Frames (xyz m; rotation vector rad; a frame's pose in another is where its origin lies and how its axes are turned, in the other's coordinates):
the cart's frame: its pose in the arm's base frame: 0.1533 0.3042 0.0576 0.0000 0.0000 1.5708
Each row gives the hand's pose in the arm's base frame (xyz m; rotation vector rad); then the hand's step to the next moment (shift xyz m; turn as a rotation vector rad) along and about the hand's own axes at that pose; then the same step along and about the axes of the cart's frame.
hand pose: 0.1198 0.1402 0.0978 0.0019 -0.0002 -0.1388
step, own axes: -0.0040 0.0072 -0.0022 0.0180 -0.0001 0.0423
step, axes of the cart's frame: 0.0077 0.0030 -0.0022 -0.0027 -0.0178 0.0423
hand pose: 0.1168 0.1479 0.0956 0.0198 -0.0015 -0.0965
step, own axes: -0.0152 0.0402 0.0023 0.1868 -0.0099 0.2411
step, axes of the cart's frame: 0.0414 0.0113 0.0031 -0.0326 -0.1844 0.2410
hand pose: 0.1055 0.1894 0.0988 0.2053 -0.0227 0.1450
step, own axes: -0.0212 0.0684 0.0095 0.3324 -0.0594 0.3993
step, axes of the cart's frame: 0.0613 0.0310 0.0223 -0.0924 -0.3344 0.3912
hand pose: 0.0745 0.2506 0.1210 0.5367 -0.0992 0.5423
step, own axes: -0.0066 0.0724 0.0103 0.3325 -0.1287 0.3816
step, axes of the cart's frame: 0.0440 0.0425 0.0406 -0.1334 -0.3694 0.3442
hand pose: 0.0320 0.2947 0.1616 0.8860 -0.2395 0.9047
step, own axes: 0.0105 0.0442 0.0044 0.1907 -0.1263 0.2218
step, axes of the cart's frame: 0.0162 0.0266 0.0333 -0.0946 -0.2526 0.1696
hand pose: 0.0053 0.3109 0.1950 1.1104 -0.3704 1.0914
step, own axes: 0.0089 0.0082 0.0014 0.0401 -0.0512 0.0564
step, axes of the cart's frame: 0.0036 0.0024 0.0114 -0.0289 -0.0765 0.0270
